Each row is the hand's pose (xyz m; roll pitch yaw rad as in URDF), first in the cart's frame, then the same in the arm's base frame.
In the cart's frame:
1: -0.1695 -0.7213 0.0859 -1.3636 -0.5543 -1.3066
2: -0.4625 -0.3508 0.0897 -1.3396 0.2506 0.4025
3: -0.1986 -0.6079 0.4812 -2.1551 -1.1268 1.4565
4: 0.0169 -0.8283 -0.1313 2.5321 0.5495 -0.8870
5: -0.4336 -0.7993 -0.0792 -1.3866 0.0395 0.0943
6: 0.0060 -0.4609 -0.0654 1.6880 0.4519 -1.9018
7: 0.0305 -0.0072 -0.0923 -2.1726 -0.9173 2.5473
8: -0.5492 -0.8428 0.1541 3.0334 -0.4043 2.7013
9: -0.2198 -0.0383 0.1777 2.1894 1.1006 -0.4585
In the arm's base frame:
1: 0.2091 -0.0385 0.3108 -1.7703 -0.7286 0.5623
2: -0.1417 -0.3533 0.2801 -1.5346 0.5729 1.9457
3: -0.0124 0.0095 0.6552 -1.8679 -0.7949 2.8398
4: 0.3707 0.1045 0.0945 2.1301 0.4443 0.5415
5: 0.3358 -0.3248 0.2393 -1.6537 0.2972 1.6714
6: 0.0001 0.0779 0.0573 1.5577 0.1057 -0.3158
7: -0.4271 0.0585 -0.0984 -1.5855 -0.8689 -2.5761
8: 0.3125 -0.3831 0.4957 -2.8495 -0.4684 -2.1306
9: -0.4705 -0.1239 0.2200 1.4000 1.0564 0.4602

